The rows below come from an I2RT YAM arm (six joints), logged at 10 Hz.
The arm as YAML. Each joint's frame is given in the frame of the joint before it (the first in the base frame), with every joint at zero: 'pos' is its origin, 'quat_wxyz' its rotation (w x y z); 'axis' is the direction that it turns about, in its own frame. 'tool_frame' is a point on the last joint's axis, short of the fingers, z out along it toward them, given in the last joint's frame.
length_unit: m
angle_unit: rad
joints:
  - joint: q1
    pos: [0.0, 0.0, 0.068]
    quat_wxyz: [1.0, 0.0, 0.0, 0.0]
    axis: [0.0, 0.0, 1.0]
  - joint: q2
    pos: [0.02, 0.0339, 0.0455]
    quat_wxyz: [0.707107, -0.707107, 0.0, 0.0]
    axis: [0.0, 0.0, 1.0]
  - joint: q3
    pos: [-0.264, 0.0, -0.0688]
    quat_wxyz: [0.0, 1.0, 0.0, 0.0]
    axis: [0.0, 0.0, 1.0]
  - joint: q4
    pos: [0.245, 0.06, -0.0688]
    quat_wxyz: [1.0, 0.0, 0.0, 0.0]
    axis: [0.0, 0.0, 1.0]
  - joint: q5
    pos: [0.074, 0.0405, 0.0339]
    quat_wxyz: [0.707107, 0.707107, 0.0, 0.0]
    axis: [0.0, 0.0, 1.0]
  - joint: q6
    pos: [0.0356, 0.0, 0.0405]
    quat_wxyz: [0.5, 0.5, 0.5, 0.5]
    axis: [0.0, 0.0, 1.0]
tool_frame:
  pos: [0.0, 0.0, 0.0]
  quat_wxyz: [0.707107, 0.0, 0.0, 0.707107]
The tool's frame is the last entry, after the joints.
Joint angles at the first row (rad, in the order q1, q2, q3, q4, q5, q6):
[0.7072 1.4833 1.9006 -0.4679 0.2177 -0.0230]
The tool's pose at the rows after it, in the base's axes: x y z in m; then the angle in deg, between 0 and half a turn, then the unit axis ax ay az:
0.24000 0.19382 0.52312 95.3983 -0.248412 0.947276 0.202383
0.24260 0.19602 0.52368 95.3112 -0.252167 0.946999 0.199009
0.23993 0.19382 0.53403 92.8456 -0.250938 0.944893 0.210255
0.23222 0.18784 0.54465 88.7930 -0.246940 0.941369 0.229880
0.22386 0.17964 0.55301 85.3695 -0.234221 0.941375 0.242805
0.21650 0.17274 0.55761 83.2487 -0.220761 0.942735 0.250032
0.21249 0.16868 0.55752 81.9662 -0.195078 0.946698 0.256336
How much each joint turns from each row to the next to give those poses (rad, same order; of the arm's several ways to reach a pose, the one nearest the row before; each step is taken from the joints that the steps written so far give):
[-0.0015 0.0062 -0.0046 0.0107 0.0124 -0.0031]
[-0.0001 0.0138 0.0153 -0.0014 0.0000 -0.0076]
[0.0000 0.0016 0.0276 0.0212 -0.0015 -0.0077]
[0.0015 -0.0276 -0.0137 0.0643 0.0000 -0.0107]
[-0.0015 -0.0337 -0.0215 0.0523 0.0106 -0.0047]
[0.0000 -0.0307 -0.0229 0.0323 0.0138 0.0000]
[0.0015 -0.0246 -0.0336 0.0353 0.0261 0.0153]

